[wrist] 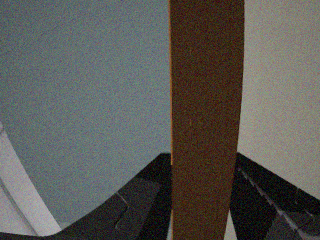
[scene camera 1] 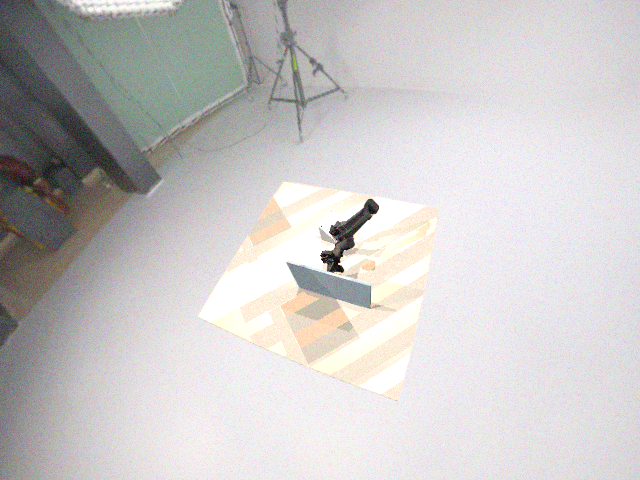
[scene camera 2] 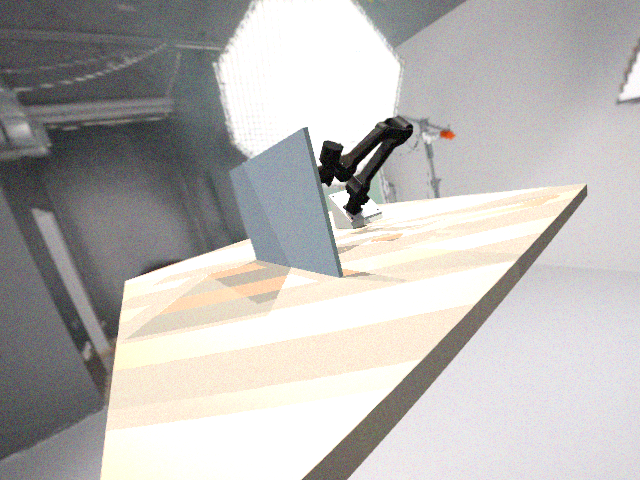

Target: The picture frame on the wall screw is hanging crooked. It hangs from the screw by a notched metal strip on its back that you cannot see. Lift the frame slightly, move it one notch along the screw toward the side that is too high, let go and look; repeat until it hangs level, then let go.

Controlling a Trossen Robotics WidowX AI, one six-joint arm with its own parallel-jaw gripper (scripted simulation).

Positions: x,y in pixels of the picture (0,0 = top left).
Scene:
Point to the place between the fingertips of my gripper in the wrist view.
At 199,164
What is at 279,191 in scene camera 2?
A wall panel.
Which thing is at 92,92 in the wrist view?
A wall panel.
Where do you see a picture frame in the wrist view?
237,81

